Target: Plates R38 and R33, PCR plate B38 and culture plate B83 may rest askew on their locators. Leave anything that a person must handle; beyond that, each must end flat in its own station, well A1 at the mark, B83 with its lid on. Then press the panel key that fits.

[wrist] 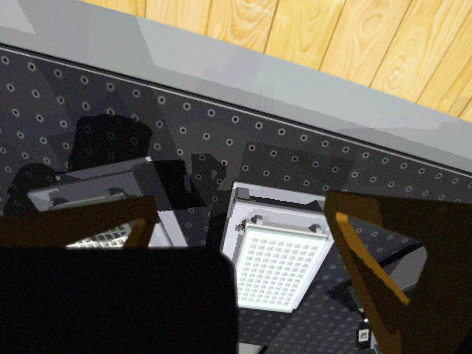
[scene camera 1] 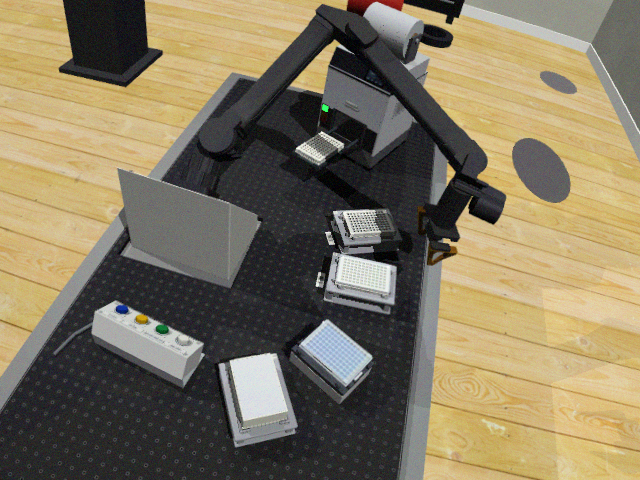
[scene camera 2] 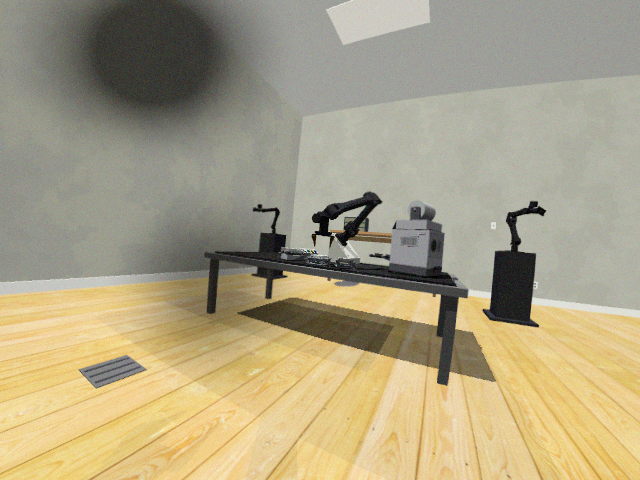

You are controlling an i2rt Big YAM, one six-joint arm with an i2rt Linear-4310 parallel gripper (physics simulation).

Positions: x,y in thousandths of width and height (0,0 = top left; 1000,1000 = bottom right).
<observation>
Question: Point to a button box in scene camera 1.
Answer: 273,743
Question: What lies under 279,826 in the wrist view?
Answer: My gripper.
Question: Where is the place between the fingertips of my gripper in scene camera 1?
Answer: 665,520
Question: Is my gripper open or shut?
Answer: Open.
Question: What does my gripper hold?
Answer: Nothing.
</observation>
